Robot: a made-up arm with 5 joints. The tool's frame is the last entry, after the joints.
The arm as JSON. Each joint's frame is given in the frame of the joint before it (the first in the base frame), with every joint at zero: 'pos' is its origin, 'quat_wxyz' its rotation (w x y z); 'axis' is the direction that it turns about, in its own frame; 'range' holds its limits. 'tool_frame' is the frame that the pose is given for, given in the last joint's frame.
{
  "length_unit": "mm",
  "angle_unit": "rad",
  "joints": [
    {
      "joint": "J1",
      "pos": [
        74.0,
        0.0,
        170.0
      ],
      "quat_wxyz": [
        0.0,
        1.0,
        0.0,
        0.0
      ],
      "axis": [
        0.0,
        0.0,
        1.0
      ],
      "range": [
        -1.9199,
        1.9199
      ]
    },
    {
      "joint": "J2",
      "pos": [
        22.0,
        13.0,
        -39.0
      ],
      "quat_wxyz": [
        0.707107,
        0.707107,
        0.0,
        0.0
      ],
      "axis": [
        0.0,
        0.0,
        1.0
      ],
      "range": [
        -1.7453,
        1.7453
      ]
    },
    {
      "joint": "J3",
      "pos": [
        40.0,
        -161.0,
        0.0
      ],
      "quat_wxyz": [
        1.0,
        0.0,
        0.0,
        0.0
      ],
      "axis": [
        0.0,
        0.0,
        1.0
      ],
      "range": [
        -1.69,
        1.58
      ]
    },
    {
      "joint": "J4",
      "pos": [
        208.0,
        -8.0,
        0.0
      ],
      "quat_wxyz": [
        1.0,
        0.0,
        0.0,
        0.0
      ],
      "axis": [
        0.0,
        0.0,
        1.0
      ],
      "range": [
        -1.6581,
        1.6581
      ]
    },
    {
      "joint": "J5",
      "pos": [
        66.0,
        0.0,
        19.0
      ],
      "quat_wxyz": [
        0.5,
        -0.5,
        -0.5,
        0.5
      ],
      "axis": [
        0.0,
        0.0,
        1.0
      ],
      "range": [
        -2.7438,
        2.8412
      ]
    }
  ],
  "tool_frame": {
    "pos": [
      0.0,
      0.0,
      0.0
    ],
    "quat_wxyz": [
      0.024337,
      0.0,
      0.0,
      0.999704
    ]
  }
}
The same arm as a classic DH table. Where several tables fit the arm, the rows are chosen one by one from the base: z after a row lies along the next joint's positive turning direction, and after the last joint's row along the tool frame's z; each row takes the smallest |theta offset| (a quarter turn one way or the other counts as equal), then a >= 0, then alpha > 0; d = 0 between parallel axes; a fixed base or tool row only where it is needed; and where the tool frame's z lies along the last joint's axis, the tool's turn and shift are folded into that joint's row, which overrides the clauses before.
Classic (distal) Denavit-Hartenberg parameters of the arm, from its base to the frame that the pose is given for. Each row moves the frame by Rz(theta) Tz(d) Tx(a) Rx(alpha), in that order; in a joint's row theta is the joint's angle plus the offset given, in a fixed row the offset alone. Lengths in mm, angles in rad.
base (fixed): a 74.0  alpha 3.1416  d 0.0  theta offset 0.0000
J1: a 22.0  alpha 1.5708  d -209.0  theta offset 0.0000
J2: a 165.9  alpha 0.0000  d 0.0  theta offset -1.3273
J3: a 208.2  alpha 0.0000  d 0.0  theta offset 1.2888
J4: a 0.0  alpha 1.5708  d 6.0  theta offset -1.5324
J5: a 0.0  alpha 0.0000  d -66.0  theta offset -0.0487
Joint limits (rad, base to tool): -1.9199..1.9199 -1.7453..1.7453 -1.6900..1.5800 -1.6581..1.6581 -2.7438..2.8412

